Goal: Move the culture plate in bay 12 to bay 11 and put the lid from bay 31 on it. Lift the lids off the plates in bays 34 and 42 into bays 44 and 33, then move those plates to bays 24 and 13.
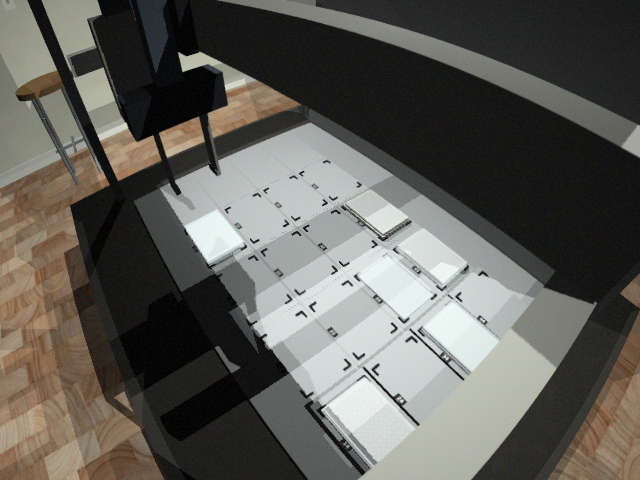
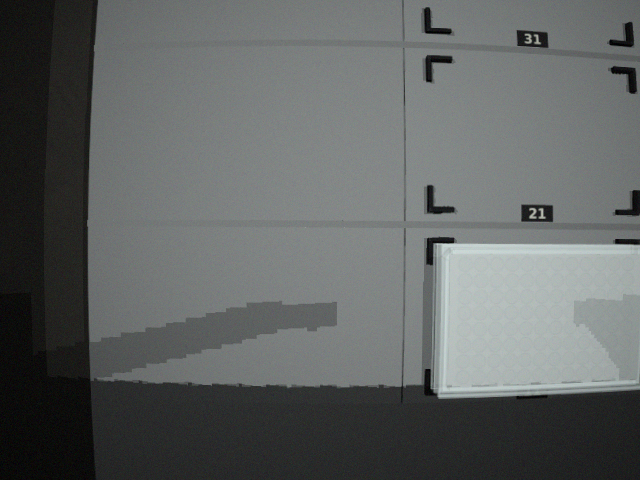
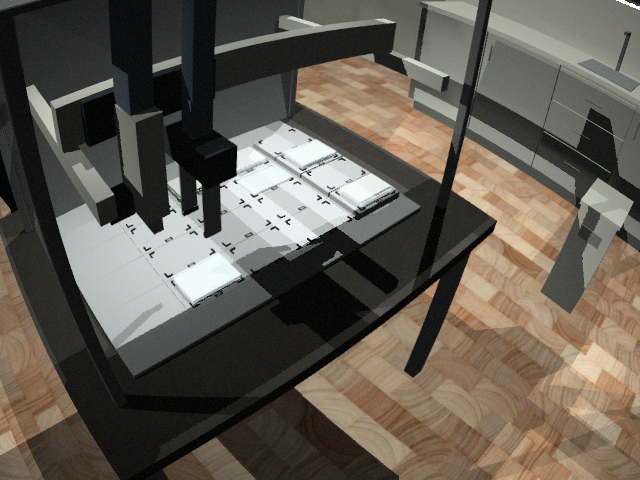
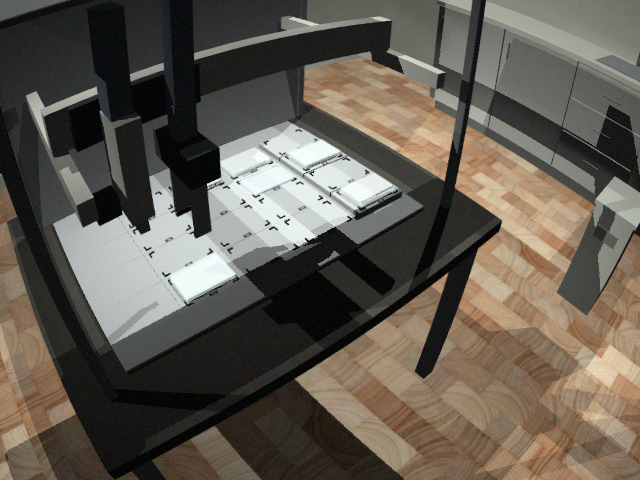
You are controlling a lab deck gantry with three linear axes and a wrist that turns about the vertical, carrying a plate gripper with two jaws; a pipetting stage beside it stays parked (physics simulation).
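Places are measured from the robot's base along level axes (x ahead, y left, z up), in millimetres.
Where they show: gripper, between the fingertips: [image 1: 195, 180] [image 3: 201, 222] [image 4: 192, 222]; robot's base, origin of its link: [image 1: 186, 231] [image 2: 429, 388] [image 3: 193, 306] [image 4: 188, 305].
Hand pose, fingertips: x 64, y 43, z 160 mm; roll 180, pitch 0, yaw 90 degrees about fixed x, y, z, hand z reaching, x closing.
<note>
Things, the pixels of their top centre, and the offset from my fingertips.
- culture plate, centre of its top: [image 2: 550, 320] [image 3: 205, 275] [image 4: 201, 274] [image 1: 212, 233] dx +0, dy +0, dz -144 mm
- thin pale lid, centre of its top: [image 1: 396, 283] [image 3: 263, 177] [image 4: 266, 178] dx +328, dy +214, dz -152 mm
- pale plate, centre of its top: [image 1: 465, 336] [image 3: 310, 151] [image 4: 314, 151] dx +492, dy +214, dz -129 mm
- taller plate, centre of its top: [image 1: 371, 422] [image 4: 368, 187] [image 3: 366, 187] dx +492, dy +0, dz -131 mm
The culture plate [image 1: 214, 235] [image 2: 537, 320] [image 3: 208, 279] [image 4: 202, 277] sits in bay 11 with a clear lid on it. Bays 12 and 31 are bare. A plate [image 1: 377, 212] with darker sides sits in bay 42; I cannot tell if it is lidded. A thin pale lid [image 1: 395, 285] [image 3: 263, 179] [image 4: 266, 179] lies flat in bay 33. A pale plate [image 1: 460, 335] [image 3: 310, 153] [image 4: 314, 153] sits in bay 34. Bays 44, 24 and 13 hold nothing. My gripper [image 1: 196, 181] [image 3: 201, 222] [image 4: 192, 223] is open and empty, raised above the deck behind bay 11.
Another plate [image 1: 431, 257] [image 3: 252, 159] [image 4: 247, 161] sits in bay 43. A taller plate [image 1: 368, 418] [image 3: 367, 190] [image 4: 369, 190] sits in bay 14. The parked pipetting stage [image 3: 143, 170] [image 4: 126, 170] hangs beside my gripper.
</note>
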